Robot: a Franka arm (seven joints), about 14 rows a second.
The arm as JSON. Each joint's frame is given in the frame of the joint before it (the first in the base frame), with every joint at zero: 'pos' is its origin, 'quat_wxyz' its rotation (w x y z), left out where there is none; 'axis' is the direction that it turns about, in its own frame. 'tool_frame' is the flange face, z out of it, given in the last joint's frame.
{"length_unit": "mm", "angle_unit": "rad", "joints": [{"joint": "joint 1", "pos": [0.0, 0.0, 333.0], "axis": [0.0, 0.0, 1.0]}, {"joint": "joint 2", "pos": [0.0, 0.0, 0.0], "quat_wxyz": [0.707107, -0.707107, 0.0, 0.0], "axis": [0.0, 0.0, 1.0]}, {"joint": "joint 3", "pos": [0.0, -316.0, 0.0], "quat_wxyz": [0.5, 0.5, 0.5, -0.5], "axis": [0.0, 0.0, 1.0]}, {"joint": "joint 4", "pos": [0.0, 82.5, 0.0], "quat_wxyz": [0.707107, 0.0, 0.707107, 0.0], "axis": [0.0, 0.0, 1.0]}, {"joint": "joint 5", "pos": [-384.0, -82.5, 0.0], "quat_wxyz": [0.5, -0.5, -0.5, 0.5], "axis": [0.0, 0.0, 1.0]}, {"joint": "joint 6", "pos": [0.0, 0.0, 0.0], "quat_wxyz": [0.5, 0.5, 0.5, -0.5], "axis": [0.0, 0.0, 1.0]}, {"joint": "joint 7", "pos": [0.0, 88.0, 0.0], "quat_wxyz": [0.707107, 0.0, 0.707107, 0.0], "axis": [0.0, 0.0, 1.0]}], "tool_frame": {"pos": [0.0, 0.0, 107.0], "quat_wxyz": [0.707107, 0.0, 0.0, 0.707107]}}
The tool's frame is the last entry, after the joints.
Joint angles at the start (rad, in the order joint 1, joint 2, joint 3, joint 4, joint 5, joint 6, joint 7): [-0.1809, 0.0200, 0.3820, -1.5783, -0.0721, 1.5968, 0.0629]
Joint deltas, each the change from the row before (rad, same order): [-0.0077, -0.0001, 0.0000, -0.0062, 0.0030, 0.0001, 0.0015]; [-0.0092, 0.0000, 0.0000, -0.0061, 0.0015, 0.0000, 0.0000]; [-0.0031, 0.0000, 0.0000, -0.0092, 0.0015, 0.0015, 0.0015]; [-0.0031, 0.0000, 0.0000, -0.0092, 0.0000, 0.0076, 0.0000]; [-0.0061, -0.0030, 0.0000, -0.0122, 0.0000, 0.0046, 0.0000]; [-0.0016, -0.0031, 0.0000, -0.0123, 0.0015, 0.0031, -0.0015]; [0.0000, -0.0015, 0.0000, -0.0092, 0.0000, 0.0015, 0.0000]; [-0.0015, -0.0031, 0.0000, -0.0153, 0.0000, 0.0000, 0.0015]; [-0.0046, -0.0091, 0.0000, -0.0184, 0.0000, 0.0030, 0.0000]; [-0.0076, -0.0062, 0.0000, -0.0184, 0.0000, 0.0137, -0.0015]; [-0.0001, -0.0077, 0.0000, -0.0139, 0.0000, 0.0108, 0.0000]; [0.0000, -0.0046, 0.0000, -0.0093, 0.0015, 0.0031, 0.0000]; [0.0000, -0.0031, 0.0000, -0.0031, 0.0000, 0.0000, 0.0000]
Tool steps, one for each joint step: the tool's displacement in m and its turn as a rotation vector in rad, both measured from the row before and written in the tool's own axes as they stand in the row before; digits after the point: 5 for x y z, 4 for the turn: [-0.00009, 0.00380, 0.00315, 0.0026, -0.0067, 0.0088]; [-0.00003, 0.00481, 0.00320, 0.0012, -0.0067, 0.0088]; [-0.00012, 0.00130, 0.00432, 0.0011, -0.0079, 0.0040]; [0.00054, 0.00142, 0.00379, 0.0000, -0.0018, 0.0025]; [-0.00064, 0.00288, 0.00401, -0.0013, -0.0051, 0.0055]; [-0.00098, 0.00021, 0.00399, 0.0000, -0.0064, -0.0004]; [-0.00064, -0.00034, 0.00345, -0.0009, -0.0062, -0.0005]; [-0.00147, 0.00027, 0.00570, -0.0019, -0.0124, 0.0022]; [-0.00275, 0.00162, 0.00397, -0.0036, -0.0070, 0.0041]; [-0.00080, 0.00333, 0.00466, -0.0018, 0.0007, 0.0054]; [-0.00152, -0.00071, 0.00177, -0.0026, 0.0042, -0.0002]; [-0.00135, -0.00060, 0.00183, -0.0003, -0.0019, -0.0001]; [-0.00095, -0.00020, -0.00009, -0.0012, -0.0002, 0.0001]
